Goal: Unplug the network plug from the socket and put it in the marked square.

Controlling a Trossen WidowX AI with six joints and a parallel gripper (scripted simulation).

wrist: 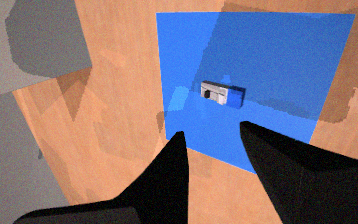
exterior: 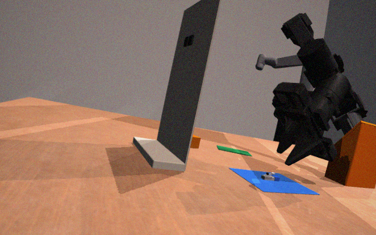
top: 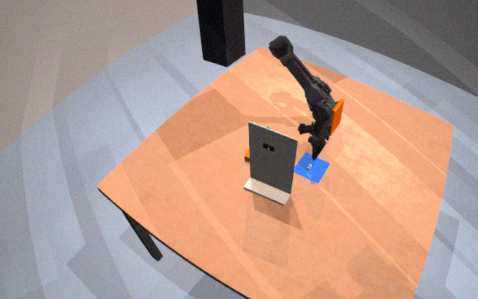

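The blue network plug is 10 mm ahead of my gripper tip, 10 mm to the right of it and 40 mm below it. Also, from my gripper tip: grey upright panel: 190 mm ahead, 90 mm to the right, 90 mm above; blue marked square: 10 mm ahead, 40 mm below; small orange cube: 100 mm ahead, 230 mm to the right, 30 mm below.
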